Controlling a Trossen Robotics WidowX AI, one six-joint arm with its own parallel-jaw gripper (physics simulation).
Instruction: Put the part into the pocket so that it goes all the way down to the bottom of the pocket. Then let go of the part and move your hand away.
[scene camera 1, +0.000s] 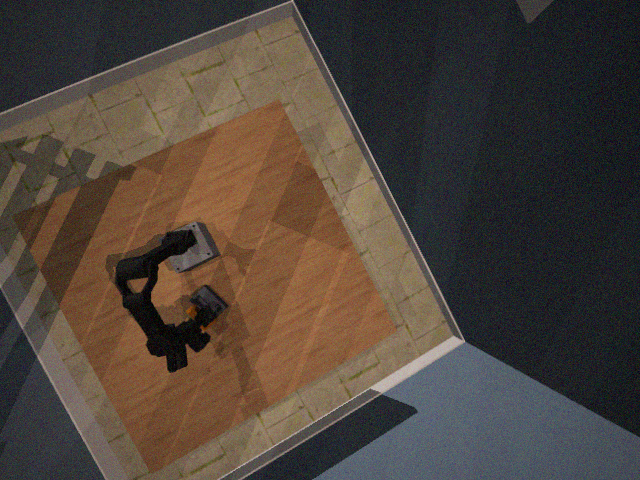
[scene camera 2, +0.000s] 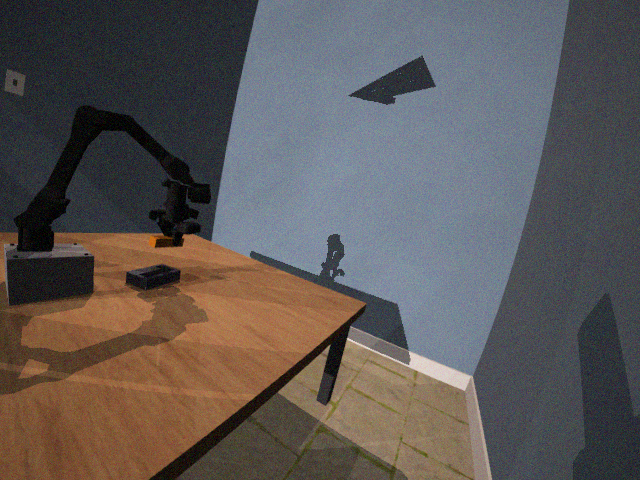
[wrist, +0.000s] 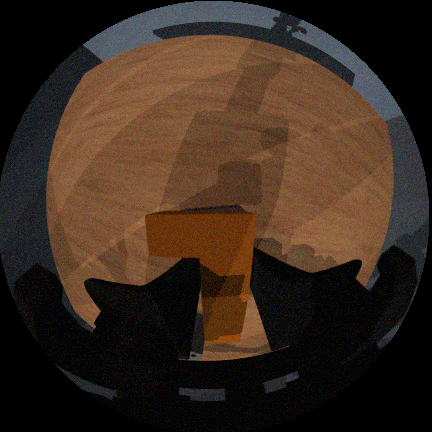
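Observation:
The orange L-shaped part is held above the table, with its long leg between the fingers in the wrist view. My gripper is shut on it. The dark grey block with the pocket lies on the table. In scene camera 2 the part hangs above the level of the block, with a gap between them. In scene camera 1 the gripper and part overlap the block's lower left side. In the wrist view the part hides most of what lies beneath; the pocket's inside does not show there.
The arm's grey base box stands close to the pocket block on the wooden table. The arm's shadow falls across the table top. The table's edge and one leg show in scene camera 2.

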